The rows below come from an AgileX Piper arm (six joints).
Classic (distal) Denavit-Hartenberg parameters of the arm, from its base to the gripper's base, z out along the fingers. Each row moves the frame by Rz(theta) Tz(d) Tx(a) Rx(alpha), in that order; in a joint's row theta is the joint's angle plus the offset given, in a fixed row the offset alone. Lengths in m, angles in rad.
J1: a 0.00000; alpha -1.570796; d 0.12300; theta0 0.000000
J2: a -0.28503; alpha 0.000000; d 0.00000; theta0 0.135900
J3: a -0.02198; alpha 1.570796; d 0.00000; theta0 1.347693
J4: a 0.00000; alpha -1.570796; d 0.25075; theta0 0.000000
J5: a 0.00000; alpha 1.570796; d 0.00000; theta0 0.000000
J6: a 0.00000; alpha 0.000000; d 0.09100; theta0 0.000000
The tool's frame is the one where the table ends.
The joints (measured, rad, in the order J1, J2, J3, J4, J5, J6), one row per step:
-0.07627, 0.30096, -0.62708, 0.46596, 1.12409, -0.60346
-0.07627, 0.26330, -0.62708, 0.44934, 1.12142, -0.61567
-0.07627, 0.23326, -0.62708, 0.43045, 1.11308, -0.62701
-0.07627, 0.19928, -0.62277, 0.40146, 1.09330, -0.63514
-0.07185, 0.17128, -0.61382, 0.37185, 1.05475, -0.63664
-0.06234, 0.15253, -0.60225, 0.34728, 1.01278, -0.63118
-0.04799, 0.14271, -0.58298, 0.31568, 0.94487, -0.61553
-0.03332, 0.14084, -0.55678, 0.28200, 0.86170, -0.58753
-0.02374, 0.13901, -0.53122, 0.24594, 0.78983, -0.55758
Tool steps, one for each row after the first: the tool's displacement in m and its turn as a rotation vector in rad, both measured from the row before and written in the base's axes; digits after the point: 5 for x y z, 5 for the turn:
-0.00684, -0.00075, 0.00056, -0.02689, -0.04299, -0.00128
-0.00507, -0.00116, 0.00055, -0.02699, -0.03999, -0.00565
-0.00476, -0.00213, -0.00016, -0.03186, -0.04841, -0.01673
-0.00243, -0.00260, -0.00012, -0.02373, -0.05364, -0.02221
-0.00052, -0.00236, -0.00042, -0.01199, -0.04411, -0.01806
0.00288, -0.00338, -0.00064, -0.00503, -0.05033, -0.02688
0.00542, -0.00367, -0.00136, 0.00624, -0.04897, -0.03297
0.00472, -0.00342, -0.00203, 0.00386, -0.04003, -0.03311

